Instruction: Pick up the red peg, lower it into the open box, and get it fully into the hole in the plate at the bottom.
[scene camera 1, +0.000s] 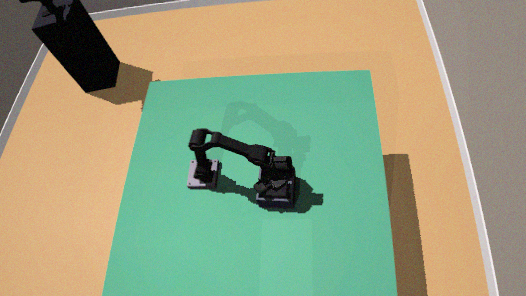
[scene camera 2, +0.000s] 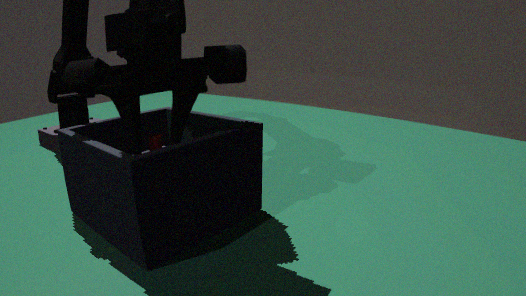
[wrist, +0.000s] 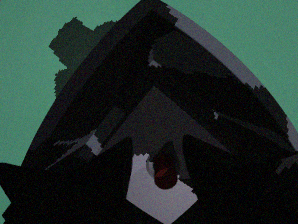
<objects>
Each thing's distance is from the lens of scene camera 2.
my gripper (scene camera 2: 156, 156): 35 cm
dark box (scene camera 2: 152, 207): 28 cm
</objects>
